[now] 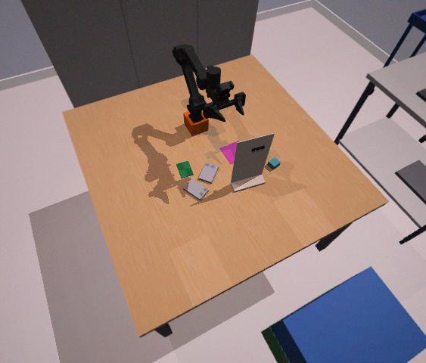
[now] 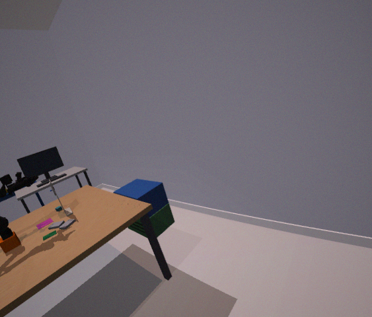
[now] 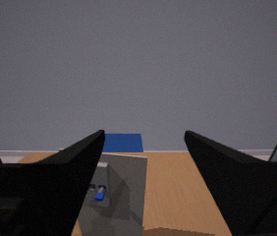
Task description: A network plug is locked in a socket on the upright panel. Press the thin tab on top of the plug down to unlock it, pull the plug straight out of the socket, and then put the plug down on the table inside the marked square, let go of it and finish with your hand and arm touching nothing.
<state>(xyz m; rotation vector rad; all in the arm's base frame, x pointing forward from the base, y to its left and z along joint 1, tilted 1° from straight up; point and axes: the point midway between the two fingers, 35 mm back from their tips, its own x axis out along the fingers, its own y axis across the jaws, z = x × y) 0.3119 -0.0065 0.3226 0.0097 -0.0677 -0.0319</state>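
Right now the network plug is 160 mm below my gripper tip, 70 mm to the left of it and 60 mm ahead of it. From my gripper tip the other things lie so: grey panel: 250 mm below, 80 mm to the left, 80 mm ahead; then magenta marked square: 400 mm below, 110 mm to the left, 100 mm behind.
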